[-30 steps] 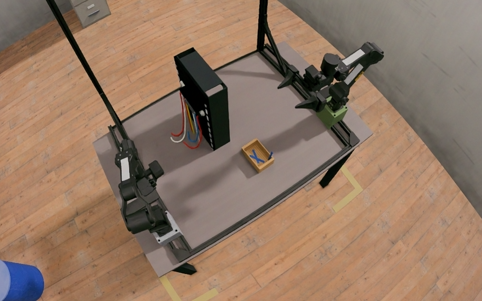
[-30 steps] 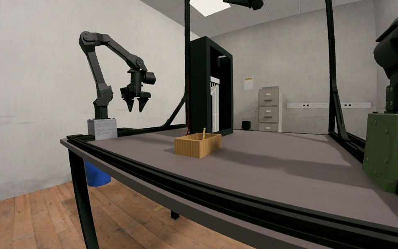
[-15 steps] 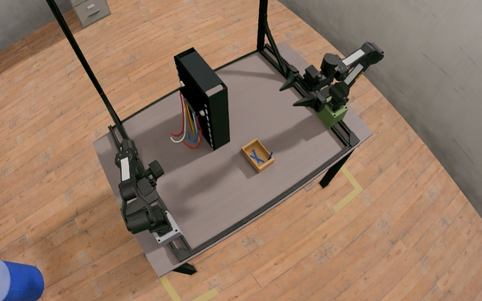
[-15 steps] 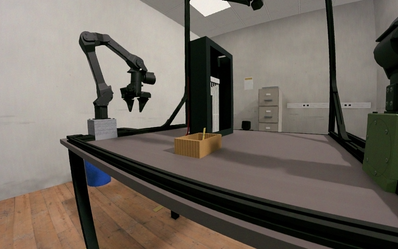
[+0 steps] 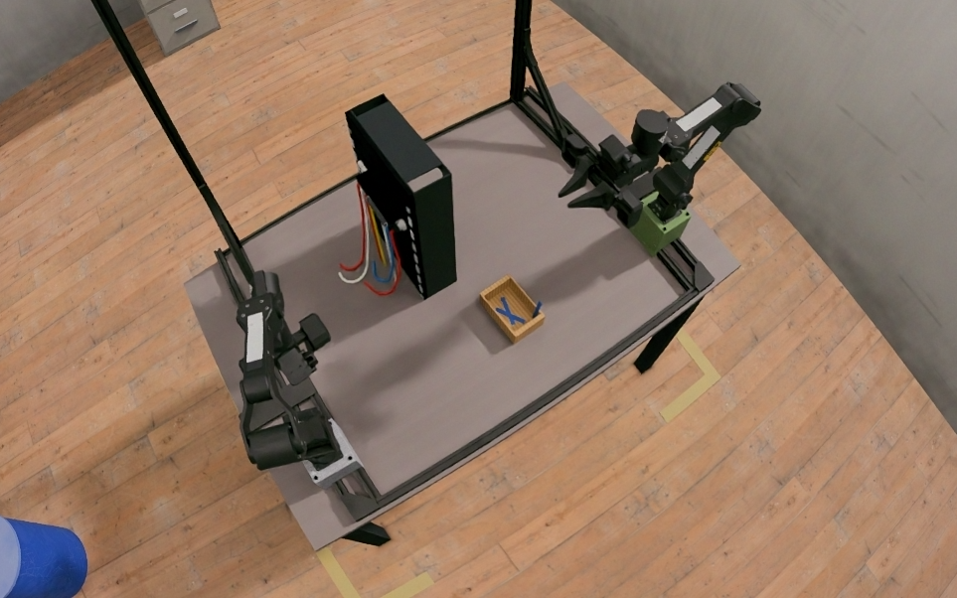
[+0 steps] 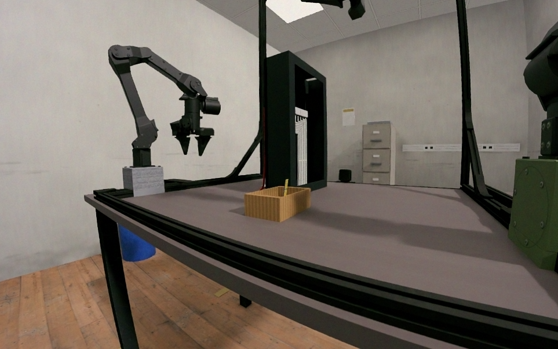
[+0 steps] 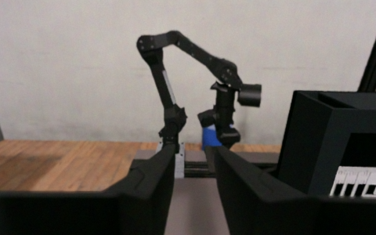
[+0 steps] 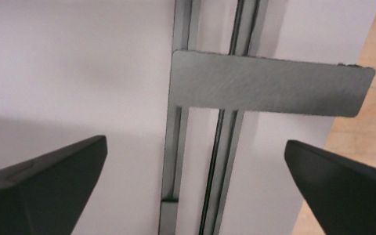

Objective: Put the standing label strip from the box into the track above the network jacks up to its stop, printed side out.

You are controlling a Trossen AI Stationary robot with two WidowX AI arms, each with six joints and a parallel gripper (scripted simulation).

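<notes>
Now: the label strip 1 cm ahead of my left hand, 6 cm to the right of it and 37 cm below it. The rest, counted from my left hand: wooden box 3 cm behind, 9 cm to the right, 40 cm below; then black patch panel 29 cm behind, 22 cm to the right, 21 cm below.
</notes>
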